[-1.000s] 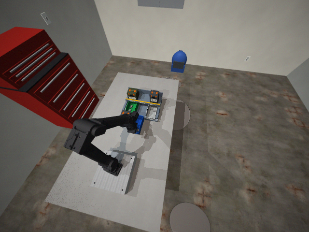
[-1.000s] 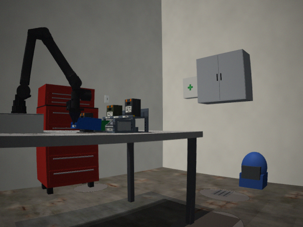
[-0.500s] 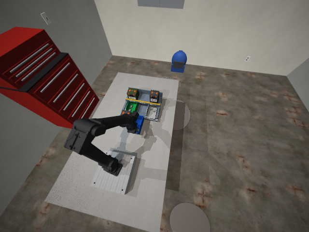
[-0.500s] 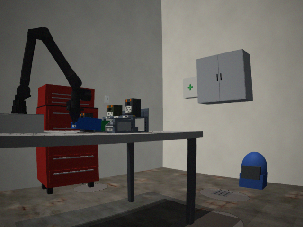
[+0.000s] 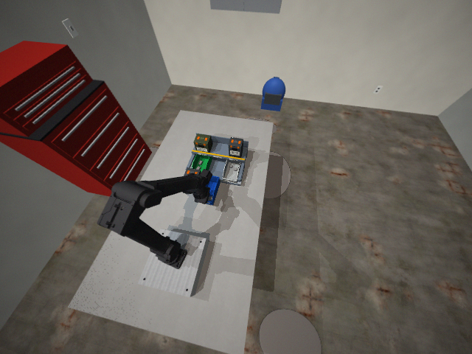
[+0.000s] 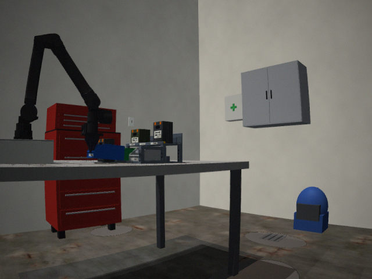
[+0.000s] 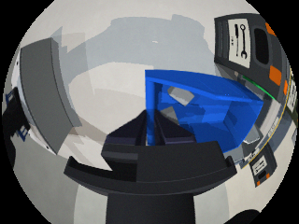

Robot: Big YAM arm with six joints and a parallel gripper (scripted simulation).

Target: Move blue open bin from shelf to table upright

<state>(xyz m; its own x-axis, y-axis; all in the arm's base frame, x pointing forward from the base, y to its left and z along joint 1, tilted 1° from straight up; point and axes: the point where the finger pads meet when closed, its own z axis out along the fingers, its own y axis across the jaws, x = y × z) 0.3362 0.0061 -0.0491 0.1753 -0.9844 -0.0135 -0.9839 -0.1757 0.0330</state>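
The blue open bin is 8 cm ahead of my hand and 1 cm to the left of it. The rest, counted from my hand: green bin: 25 cm ahead, 16 cm to the left, 1 cm below; then yellow bar: 32 cm ahead, 6 cm to the left, 5 cm above; then grey bin: 29 cm ahead, 6 cm to the right, 1 cm below.
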